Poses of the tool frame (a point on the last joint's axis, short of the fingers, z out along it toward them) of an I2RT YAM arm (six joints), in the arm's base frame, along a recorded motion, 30 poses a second.
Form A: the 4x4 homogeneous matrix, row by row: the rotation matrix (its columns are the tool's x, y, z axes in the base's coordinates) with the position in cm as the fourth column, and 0 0 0 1 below. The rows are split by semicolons.
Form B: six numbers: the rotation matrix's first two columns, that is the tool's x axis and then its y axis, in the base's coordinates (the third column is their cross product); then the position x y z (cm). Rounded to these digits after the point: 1 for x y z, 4 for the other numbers.
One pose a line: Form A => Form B
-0.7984 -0.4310 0.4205 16.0; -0.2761 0.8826 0.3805 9.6; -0.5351 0.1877 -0.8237 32.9; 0 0 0 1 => -0.7984 -0.2761 -0.5351 -0.4310 0.8826 0.1877 16.0 9.6 32.9
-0.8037 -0.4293 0.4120 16.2; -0.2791 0.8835 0.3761 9.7; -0.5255 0.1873 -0.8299 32.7; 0 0 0 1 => -0.8037 -0.2791 -0.5255 -0.4293 0.8835 0.1873 16.2 9.7 32.7
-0.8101 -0.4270 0.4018 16.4; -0.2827 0.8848 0.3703 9.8; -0.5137 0.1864 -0.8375 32.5; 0 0 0 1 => -0.8101 -0.2827 -0.5137 -0.4270 0.8848 0.1864 16.4 9.8 32.5
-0.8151 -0.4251 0.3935 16.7; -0.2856 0.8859 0.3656 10.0; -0.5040 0.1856 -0.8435 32.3; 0 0 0 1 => -0.8151 -0.2856 -0.5040 -0.4251 0.8859 0.1856 16.7 10.0 32.3
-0.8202 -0.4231 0.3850 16.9; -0.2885 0.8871 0.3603 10.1; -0.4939 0.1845 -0.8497 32.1; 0 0 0 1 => -0.8202 -0.2885 -0.4939 -0.4231 0.8871 0.1845 16.9 10.1 32.1
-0.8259 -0.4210 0.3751 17.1; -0.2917 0.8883 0.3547 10.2; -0.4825 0.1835 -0.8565 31.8; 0 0 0 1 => -0.8259 -0.2917 -0.4825 -0.4210 0.8883 0.1835 17.1 10.2 31.8
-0.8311 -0.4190 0.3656 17.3; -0.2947 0.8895 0.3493 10.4; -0.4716 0.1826 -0.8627 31.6; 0 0 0 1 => -0.8311 -0.2947 -0.4716 -0.4190 0.8895 0.1826 17.3 10.4 31.6
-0.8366 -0.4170 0.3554 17.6; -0.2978 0.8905 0.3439 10.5; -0.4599 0.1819 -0.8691 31.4; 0 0 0 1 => -0.8366 -0.2978 -0.4599 -0.4170 0.8905 0.1819 17.6 10.5 31.4
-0.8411 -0.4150 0.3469 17.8; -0.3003 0.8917 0.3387 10.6; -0.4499 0.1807 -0.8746 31.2; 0 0 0 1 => -0.8411 -0.3003 -0.4499 -0.4150 0.8917 0.1807 17.8 10.6 31.2
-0.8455 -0.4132 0.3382 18.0; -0.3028 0.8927 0.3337 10.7; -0.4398 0.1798 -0.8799 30.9; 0 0 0 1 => -0.8455 -0.3028 -0.4398 -0.4132 0.8927 0.1798 18.0 10.7 30.9
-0.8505 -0.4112 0.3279 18.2; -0.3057 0.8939 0.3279 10.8; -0.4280 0.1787 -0.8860 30.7; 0 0 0 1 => -0.8505 -0.3057 -0.4280 -0.4112 0.8939 0.1787 18.2 10.8 30.7
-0.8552 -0.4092 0.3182 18.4; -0.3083 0.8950 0.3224 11.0; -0.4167 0.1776 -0.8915 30.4; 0 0 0 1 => -0.8552 -0.3083 -0.4167 -0.4092 0.8950 0.1776 18.4 11.0 30.4
